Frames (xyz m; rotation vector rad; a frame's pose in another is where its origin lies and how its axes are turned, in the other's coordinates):
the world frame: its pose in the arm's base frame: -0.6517 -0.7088 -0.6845 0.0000 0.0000 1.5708
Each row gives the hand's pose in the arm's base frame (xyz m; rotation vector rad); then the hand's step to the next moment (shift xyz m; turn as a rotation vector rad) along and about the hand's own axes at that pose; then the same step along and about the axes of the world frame.
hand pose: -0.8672 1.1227 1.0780 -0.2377 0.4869 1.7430
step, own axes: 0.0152 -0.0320 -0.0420 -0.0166 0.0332 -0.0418
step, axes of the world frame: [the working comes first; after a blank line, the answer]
step, axes of the arm's base frame: 0.0232 -0.0001 -0.0498 -0.0326 -0.0386 -0.0239

-0.0001 -0.0232 -0.0498 -0.0386 0.0326 -0.0239
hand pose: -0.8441 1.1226 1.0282 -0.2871 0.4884 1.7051
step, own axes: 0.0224 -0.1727 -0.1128 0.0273 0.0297 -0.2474
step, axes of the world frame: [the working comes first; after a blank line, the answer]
step, axes of the arm's base frame: 0.1556 -0.0106 -0.1368 -0.0539 -0.0968 -0.2248

-0.0106 -0.1556 -0.1368 -0.0968 0.0539 -0.2248
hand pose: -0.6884 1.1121 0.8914 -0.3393 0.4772 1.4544
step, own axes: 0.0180 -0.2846 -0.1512 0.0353 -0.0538 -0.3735
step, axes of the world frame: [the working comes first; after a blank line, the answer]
step, axes of the arm's base frame: 0.2678 -0.0869 -0.1578 0.0163 -0.1607 -0.3429

-0.0869 -0.2678 -0.1578 -0.1607 -0.0163 -0.3429
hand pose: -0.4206 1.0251 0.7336 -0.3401 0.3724 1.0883
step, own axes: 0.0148 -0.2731 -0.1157 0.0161 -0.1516 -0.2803
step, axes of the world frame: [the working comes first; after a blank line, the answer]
step, axes of the arm's base frame: 0.2378 -0.1555 -0.0862 0.1082 -0.1760 -0.2432

-0.1555 -0.2378 -0.0862 -0.1760 -0.1082 -0.2432
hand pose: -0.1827 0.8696 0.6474 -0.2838 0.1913 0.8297
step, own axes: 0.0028 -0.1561 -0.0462 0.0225 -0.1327 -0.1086
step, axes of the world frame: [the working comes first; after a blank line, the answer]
step, axes of the arm's base frame: 0.1160 -0.1129 -0.0174 0.1080 -0.1042 -0.0859

-0.1129 -0.1160 -0.0174 -0.1042 -0.1080 -0.0859
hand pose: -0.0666 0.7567 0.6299 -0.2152 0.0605 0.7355
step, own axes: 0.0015 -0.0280 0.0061 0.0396 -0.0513 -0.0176
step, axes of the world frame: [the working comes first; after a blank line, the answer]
step, axes of the arm's base frame: 0.0198 -0.0179 0.0106 0.0641 -0.0147 -0.0134

-0.0179 -0.0198 0.0106 -0.0147 -0.0641 -0.0134
